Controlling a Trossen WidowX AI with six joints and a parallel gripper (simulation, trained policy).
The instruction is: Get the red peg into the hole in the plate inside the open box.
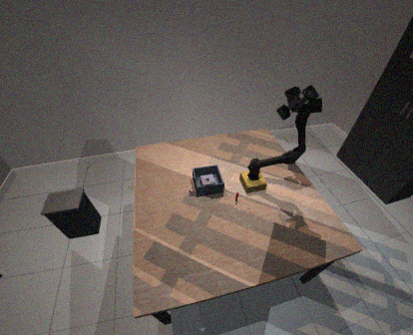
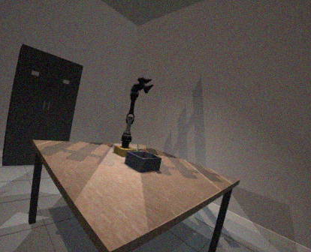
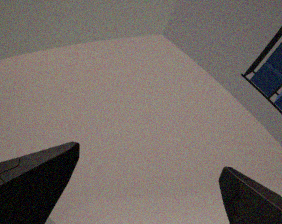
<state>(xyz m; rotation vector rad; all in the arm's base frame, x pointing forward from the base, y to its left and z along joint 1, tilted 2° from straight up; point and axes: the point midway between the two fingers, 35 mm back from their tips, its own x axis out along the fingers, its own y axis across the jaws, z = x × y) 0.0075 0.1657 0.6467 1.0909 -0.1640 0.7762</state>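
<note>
Right now the red peg is 150 mm ahead of my gripper tip, 60 mm to the right of it and 690 mm below it. Round my gripper tip: dark blue-grey box 300 mm ahead, 250 mm to the right, 710 mm below; then plate 300 mm ahead, 250 mm to the right, 690 mm below.
</note>
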